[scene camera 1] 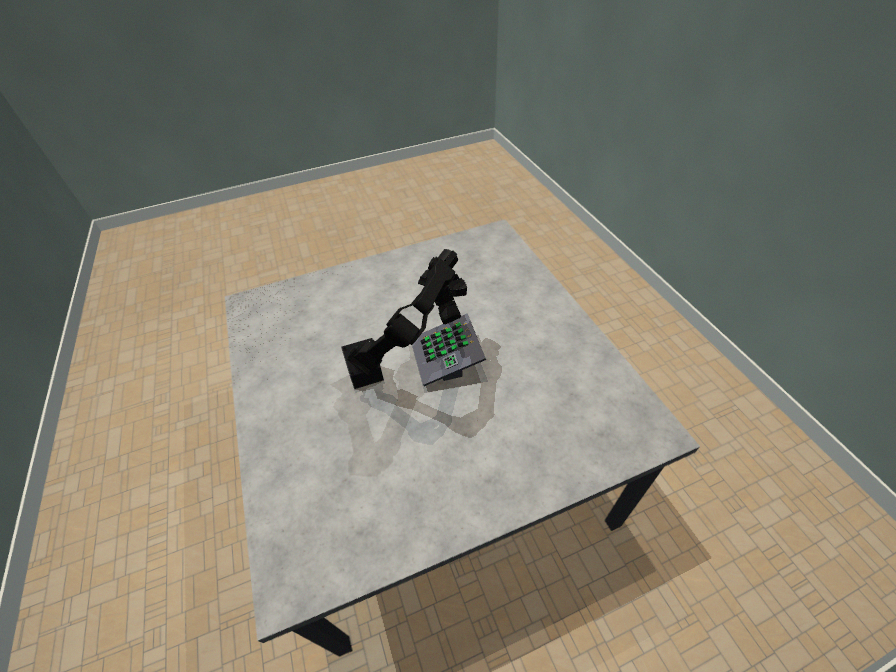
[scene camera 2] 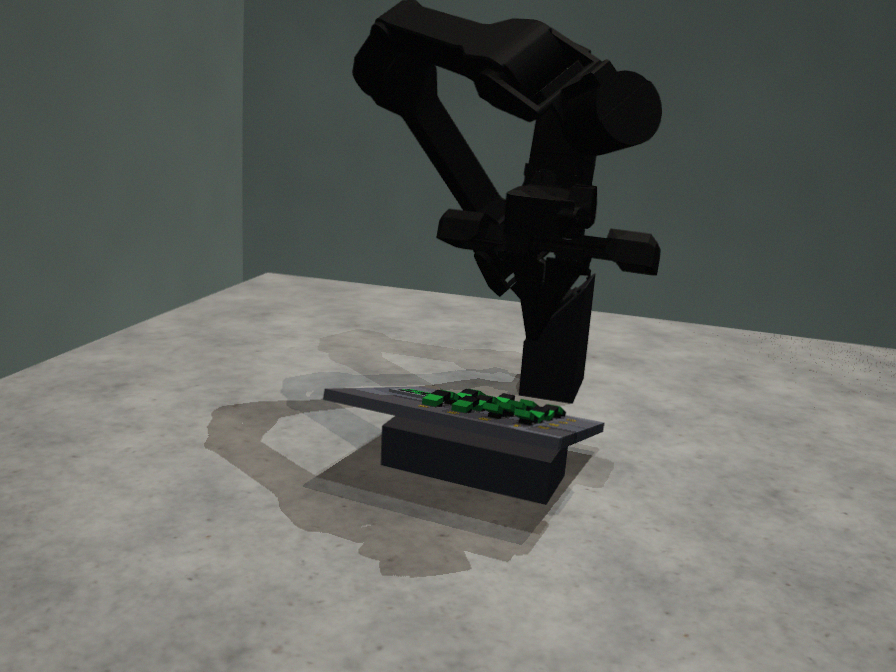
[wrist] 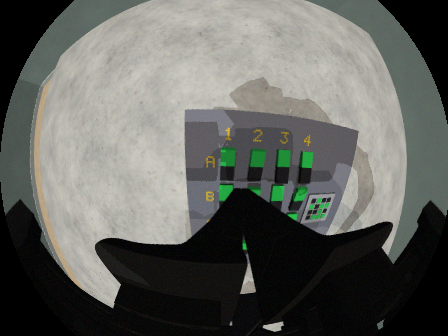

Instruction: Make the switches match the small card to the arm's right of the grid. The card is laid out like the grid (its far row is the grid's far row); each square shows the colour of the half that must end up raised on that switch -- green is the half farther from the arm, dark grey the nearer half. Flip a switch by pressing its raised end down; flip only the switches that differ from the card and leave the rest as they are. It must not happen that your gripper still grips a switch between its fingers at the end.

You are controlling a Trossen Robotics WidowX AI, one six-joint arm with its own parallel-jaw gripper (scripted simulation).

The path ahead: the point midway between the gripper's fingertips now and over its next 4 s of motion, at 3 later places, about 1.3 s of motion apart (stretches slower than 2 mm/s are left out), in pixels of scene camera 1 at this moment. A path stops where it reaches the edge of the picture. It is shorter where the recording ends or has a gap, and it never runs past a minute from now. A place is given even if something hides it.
My gripper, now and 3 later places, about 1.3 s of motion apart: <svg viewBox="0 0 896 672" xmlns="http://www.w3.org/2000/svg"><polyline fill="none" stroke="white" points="452,315 458,323 458,324 439,320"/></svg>
